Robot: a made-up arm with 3 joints.
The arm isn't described. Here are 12 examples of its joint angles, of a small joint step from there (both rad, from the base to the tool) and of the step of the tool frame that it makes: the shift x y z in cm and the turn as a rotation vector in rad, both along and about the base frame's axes.
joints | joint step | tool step
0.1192 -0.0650 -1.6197 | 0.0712 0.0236 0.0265 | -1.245 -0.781 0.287 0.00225 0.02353 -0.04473
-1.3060 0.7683 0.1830 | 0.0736 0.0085 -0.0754 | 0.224 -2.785 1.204 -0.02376 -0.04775 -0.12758
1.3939 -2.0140 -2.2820 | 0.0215 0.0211 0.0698 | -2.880 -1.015 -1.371 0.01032 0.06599 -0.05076
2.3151 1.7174 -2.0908 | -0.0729 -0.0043 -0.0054 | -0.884 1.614 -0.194 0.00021 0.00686 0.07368
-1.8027 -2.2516 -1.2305 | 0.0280 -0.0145 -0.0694 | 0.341 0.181 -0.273 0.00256 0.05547 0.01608
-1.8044 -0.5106 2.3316 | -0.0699 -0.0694 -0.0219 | -3.659 -0.465 2.912 0.06390 0.02937 0.05114
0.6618 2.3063 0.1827 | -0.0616 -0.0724 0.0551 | -1.234 -0.567 -4.364 -0.00865 -0.08332 0.02609
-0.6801 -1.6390 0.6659 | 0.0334 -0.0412 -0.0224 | 0.282 -2.887 1.485 0.04295 -0.01872 -0.03141
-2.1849 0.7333 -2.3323 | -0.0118 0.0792 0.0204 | 1.786 -1.192 3.423 -0.07274 -0.03442 0.02640
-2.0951 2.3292 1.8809 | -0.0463 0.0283 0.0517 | 0.573 0.291 2.037 -0.04343 0.01689 0.01021
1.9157 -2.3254 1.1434 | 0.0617 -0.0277 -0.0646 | -2.541 2.287 0.236 -0.04280 -0.03304 -0.01678
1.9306 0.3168 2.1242 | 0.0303 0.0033 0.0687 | 0.436 0.600 0.422 -0.00481 -0.02122 0.03495
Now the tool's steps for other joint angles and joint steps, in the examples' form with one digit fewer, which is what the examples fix.
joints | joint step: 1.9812 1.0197 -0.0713 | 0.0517 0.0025 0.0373
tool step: 1.12 0.08 -0.64 -0.0112 -0.0299 -0.0322
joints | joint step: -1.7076 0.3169 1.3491 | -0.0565 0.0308 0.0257
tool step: -2.01 -2.72 -0.43 -0.0318 0.0032 0.0808
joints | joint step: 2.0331 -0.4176 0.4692 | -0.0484 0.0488 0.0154
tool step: 3.22 -0.58 -1.98 0.0467 -0.0154 0.0626
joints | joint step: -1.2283 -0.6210 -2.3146 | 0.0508 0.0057 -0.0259
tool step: 1.13 0.18 0.04 0.0001 0.0161 -0.0719
